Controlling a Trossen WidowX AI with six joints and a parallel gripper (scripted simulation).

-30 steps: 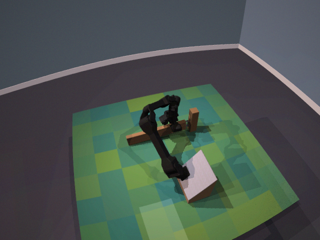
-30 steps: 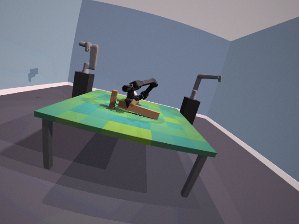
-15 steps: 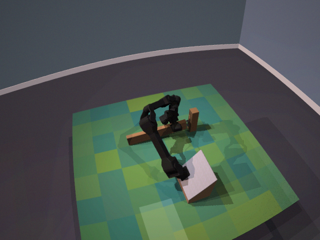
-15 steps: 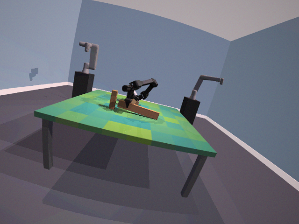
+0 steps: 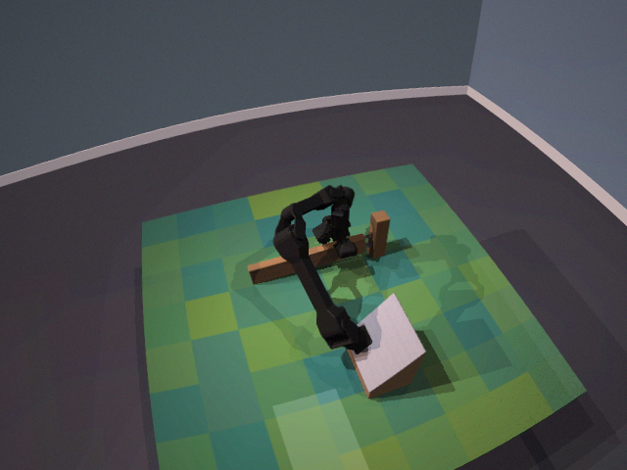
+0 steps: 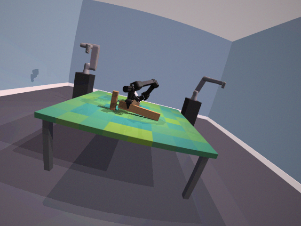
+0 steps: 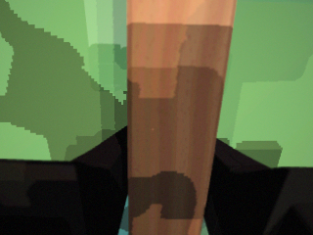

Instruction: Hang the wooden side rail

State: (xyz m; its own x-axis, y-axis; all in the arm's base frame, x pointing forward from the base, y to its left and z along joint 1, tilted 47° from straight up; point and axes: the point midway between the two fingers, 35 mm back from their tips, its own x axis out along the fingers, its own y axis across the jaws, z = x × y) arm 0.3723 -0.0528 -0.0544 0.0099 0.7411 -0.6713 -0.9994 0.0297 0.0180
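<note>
Now: gripper tip 140 mm to the left of the headboard post and 40 mm below it.
</note>
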